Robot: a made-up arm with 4 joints.
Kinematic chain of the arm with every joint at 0, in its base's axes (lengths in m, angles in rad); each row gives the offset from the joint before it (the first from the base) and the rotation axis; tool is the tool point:
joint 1: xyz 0 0 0.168 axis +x
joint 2: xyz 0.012 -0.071 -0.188 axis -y
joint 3: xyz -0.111 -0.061 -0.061 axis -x
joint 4: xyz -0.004 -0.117 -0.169 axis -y
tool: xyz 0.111 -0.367 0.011
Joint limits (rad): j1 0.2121..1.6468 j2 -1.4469..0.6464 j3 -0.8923..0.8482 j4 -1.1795..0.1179
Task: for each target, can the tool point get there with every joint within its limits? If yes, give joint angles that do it. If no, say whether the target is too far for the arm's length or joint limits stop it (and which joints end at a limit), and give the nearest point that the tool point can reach.
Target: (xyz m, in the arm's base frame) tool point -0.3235 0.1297 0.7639
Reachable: no: joint limits stop it (at a limit: joint 1, joint 2, joint 3, joint 4) | nearest point -0.5967 0.2175 -0.0437 | short by 0.857 m
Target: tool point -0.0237 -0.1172 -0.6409
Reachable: yes | joints 0.3425 -0.0255 -0.6410 -0.6842
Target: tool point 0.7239 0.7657 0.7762
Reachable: no: too far | nearest point 0.3269 0.7243 -0.0051 | short by 0.877 m
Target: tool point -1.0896 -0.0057 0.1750
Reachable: no: too far | nearest point -0.5967 -0.1802 -0.0762 | short by 0.580 m
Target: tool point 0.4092 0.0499 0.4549
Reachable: no: joint limits stop it (at a limit: joint 1, joint 3, joint 4) | nearest point 0.1471 -0.5415 0.0184 | short by 0.780 m
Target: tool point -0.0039 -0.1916 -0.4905
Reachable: yes | joints 1.0856 -0.6925 0.6501 -0.9842
